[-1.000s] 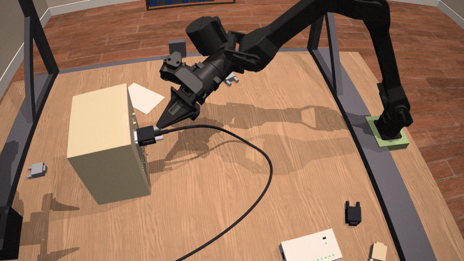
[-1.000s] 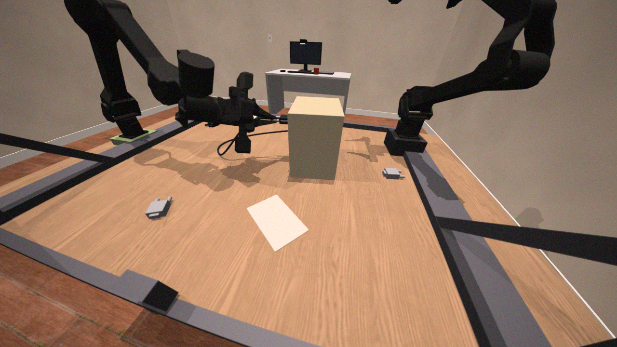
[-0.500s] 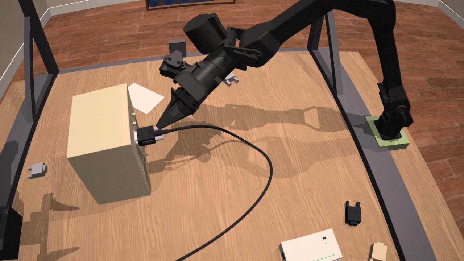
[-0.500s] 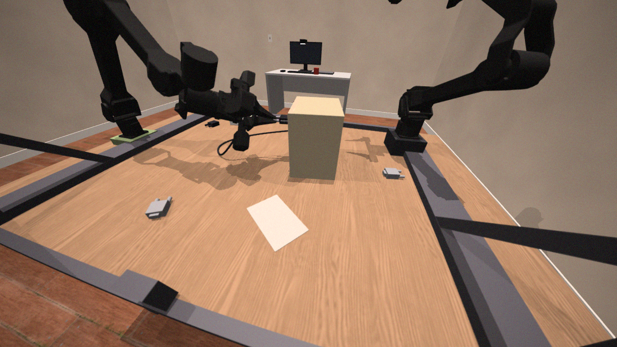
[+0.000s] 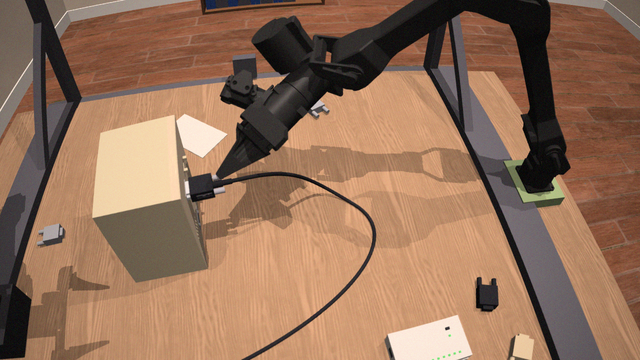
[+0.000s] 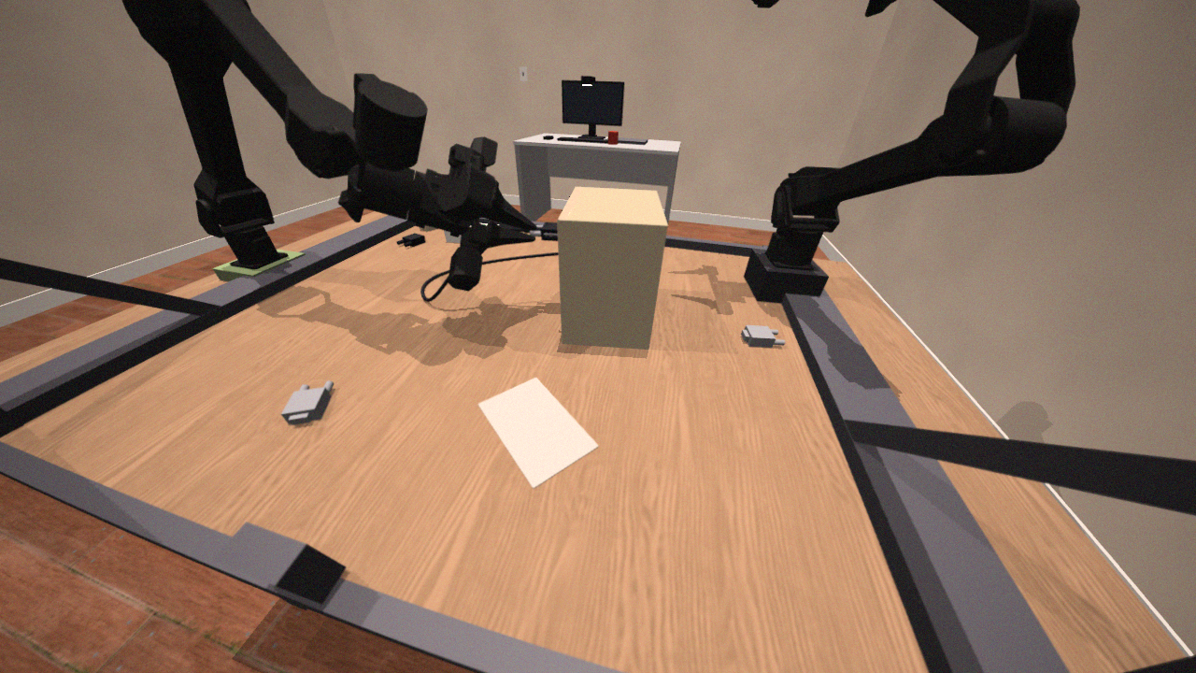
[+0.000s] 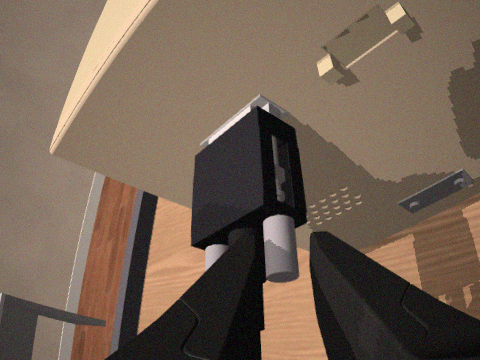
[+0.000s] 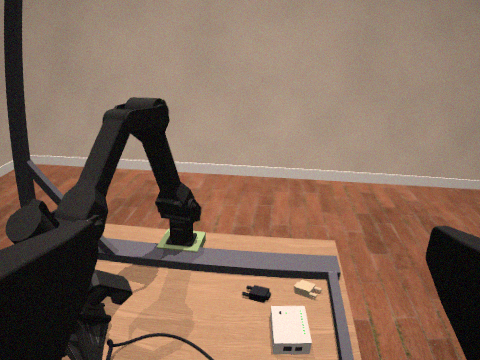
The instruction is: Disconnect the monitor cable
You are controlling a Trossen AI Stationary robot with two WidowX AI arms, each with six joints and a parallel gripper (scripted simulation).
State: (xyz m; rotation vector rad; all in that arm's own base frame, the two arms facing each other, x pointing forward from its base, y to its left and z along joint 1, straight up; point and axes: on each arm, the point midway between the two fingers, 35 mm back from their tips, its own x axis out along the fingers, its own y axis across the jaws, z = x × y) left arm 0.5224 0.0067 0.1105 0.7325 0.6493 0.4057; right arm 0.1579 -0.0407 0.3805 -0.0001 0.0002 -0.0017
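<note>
Now: the black monitor plug 3 cm ahead of my left hand, 5 cm to the right of it and 1 cm below it. From my left hand the other things lie so: white device: 31 cm ahead, 17 cm to the left, 12 cm below; white sheet: 22 cm behind, 6 cm to the right, 13 cm below; beige box: 14 cm to the right, 5 cm below.
</note>
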